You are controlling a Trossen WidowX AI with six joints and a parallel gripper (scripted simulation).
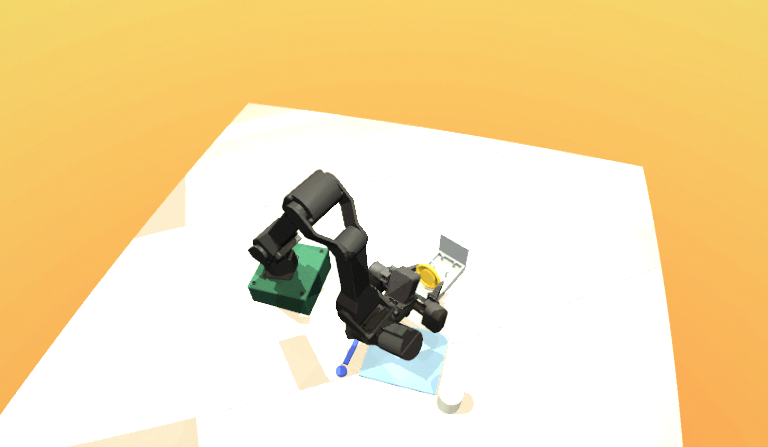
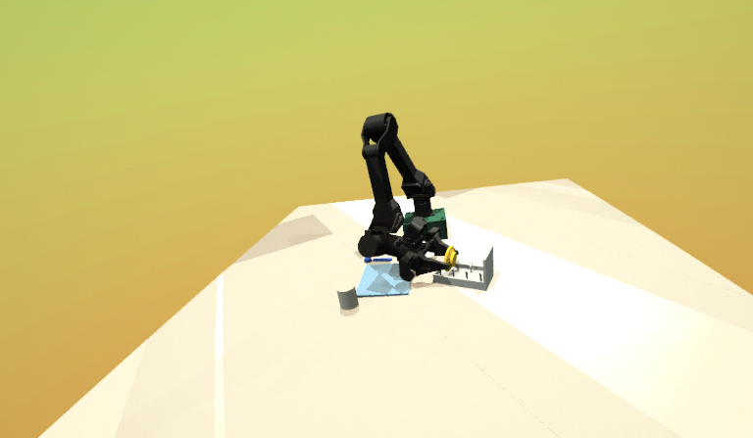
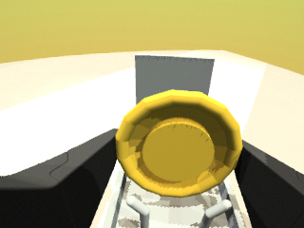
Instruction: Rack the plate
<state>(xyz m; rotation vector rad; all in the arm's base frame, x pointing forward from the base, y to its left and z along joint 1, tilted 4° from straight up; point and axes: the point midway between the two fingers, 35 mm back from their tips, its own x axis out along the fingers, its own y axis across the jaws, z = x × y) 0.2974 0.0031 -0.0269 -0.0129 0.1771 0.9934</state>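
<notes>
Right now my gripper tip is 1 cm to the left of the yellow plate. From my gripper tip the other things lie so: grey dish rack (1 cm ahead, 2 cm to the left, 3 cm below); then light blue mat (3 cm behind, 17 cm to the right, 5 cm below); then blue spoon (15 cm behind, 20 cm to the right, 5 cm below).
</notes>
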